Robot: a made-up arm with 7 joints.
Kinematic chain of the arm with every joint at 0, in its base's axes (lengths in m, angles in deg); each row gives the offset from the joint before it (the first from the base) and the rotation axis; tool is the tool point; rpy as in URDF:
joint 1: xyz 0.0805 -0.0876 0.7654 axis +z
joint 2: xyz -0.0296 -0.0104 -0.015 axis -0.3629 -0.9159 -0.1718
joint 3: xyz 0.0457 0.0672 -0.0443 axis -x
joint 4: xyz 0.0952 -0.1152 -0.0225 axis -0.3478 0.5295 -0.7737
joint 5: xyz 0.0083 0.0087 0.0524 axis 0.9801 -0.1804 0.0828
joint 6: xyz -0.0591 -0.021 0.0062 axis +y
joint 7: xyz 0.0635 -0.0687 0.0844 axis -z
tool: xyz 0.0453 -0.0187 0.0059 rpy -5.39 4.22 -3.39
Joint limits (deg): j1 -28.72..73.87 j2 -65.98..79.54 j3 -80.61..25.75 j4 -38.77..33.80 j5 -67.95..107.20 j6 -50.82..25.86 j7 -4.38..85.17
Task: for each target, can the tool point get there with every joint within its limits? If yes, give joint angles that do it. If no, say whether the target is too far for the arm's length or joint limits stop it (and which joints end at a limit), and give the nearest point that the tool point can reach.
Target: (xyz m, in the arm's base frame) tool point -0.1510 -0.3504 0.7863
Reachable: no: joint limits stop it (at a limit: joint 1, joint 4, joint 6) | nearest point -0.0628 -0.2975 0.8225 | short by 0.109 m
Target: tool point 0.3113 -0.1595 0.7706
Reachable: yes | joints 41.13 3.63 -27.29 -10.71 -22.66 1.78 62.89
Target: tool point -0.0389 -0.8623 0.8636
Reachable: no: too far | nearest point 0.0786 -0.4065 0.8226 | short by 0.472 m
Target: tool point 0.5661 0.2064 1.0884
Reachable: no: too far | nearest point 0.3610 0.0822 0.8968 | short by 0.307 m
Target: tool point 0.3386 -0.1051 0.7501
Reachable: yes | joints 31.84 10.22 -51.43 12.84 -50.95 7.70 7.66
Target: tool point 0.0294 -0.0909 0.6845
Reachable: no: joint limits stop it (at a limit: joint 1, joint 3, joint 4, joint 6, joint 7) | nearest point -0.0306 -0.1375 0.6476 | short by 0.084 m
